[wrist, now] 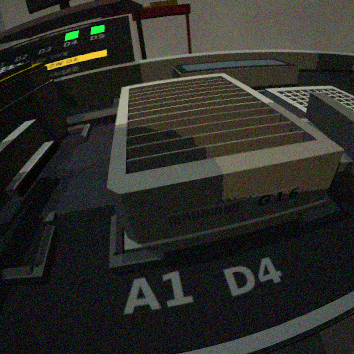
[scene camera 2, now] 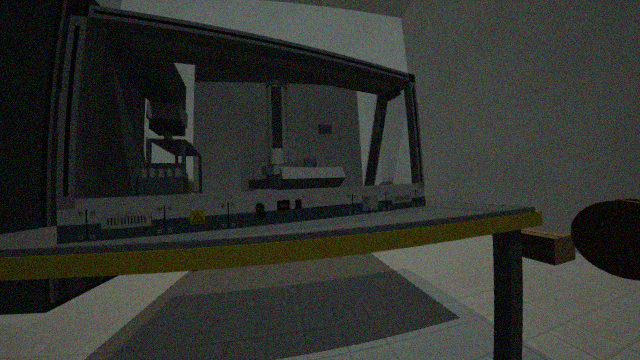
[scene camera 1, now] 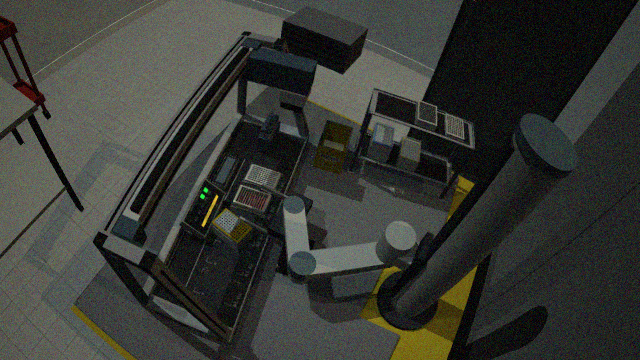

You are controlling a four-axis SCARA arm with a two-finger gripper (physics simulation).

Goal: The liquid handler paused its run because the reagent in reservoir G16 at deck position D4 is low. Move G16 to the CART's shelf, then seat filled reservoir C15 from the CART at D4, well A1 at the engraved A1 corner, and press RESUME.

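Pixels of known places: gripper, fingertip midpoint: point(wrist: 169, 115) point(scene camera 1: 250, 201); arm's base, origin of the base link: point(scene camera 1: 407, 300).
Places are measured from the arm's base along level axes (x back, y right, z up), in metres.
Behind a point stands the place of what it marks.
Note:
Reservoir G16 point(scene camera 1: 252, 198) @[x -0.695, y 0.033, z 0.093 m] point(wrist: 225, 200) @[x -0.631, y 0.036, z 0.091 m], a pale box with a slatted top, sits at deck position D4. The engraved A1 and D4 marks point(wrist: 252, 276) @[x -0.613, y 0.045, z 0.071 m] show in front of it in the wrist view. My gripper point(wrist: 169, 115) @[x -0.690, y 0.015, z 0.097 m] is open, with one finger out to each side of G16 and nothing held; its fingers are too dark to make out in scene camera 1. The CART point(scene camera 1: 471, 135) @[x -0.050, y 0.605, z 0.363 m] stands at the back right and holds two pale plates on top and two boxes below; I cannot tell which is C15. The display point(scene camera 1: 194, 215) @[x -0.807, y -0.179, z 0.150 m] point(wrist: 70, 82) @[x -0.770, y -0.082, z 0.108 m] shows green D4 and D5 squares and a yellow bar; no RESUME label is readable.
A yellow tip rack point(scene camera 1: 240, 231) @[x -0.642, y -0.130, z 0.135 m] and a white grid plate point(scene camera 1: 263, 176) @[x -0.718, y 0.148, z 0.085 m] point(wrist: 320, 95) flank G16. A blue-topped tray point(scene camera 1: 226, 170) @[x -0.852, y 0.084, z 0.094 m] point(wrist: 235, 65) @[x -0.844, y 0.082, z 0.093 m] lies behind. The handler's frame surrounds the deck. A yellow bin point(scene camera 1: 332, 145) stands between deck and CART.

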